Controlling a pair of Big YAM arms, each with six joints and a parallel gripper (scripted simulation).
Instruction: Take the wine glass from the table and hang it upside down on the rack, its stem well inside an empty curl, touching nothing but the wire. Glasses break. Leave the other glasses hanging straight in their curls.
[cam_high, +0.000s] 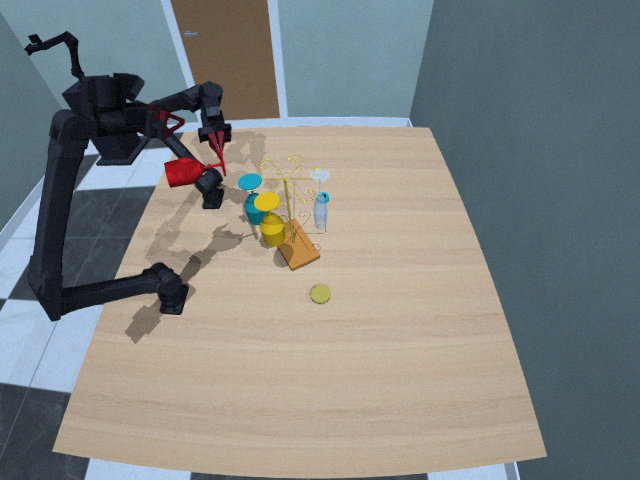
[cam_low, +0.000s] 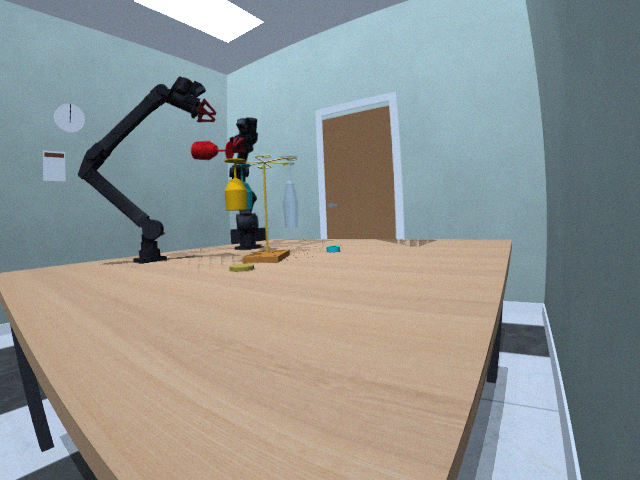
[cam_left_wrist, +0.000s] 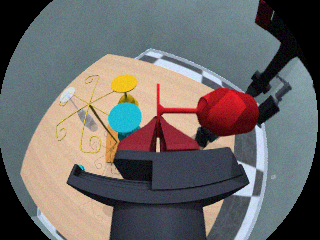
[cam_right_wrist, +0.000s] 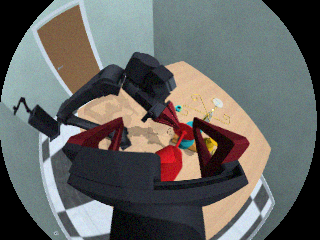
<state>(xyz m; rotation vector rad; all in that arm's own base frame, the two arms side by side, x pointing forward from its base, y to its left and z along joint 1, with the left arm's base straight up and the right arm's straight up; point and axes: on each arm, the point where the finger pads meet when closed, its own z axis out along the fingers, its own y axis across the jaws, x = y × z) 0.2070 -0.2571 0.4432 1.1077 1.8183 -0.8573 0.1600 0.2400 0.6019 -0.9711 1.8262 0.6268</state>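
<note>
My left hand is 50 mm past the red wine glass and 60 mm to the left of it. Also, from my left hand: gold wire rack: 190 mm ahead, 260 mm below; then yellow glass: 150 mm ahead, 100 mm to the right, 150 mm below; then teal glass: 80 mm ahead, 20 mm to the right, 150 mm below.
</note>
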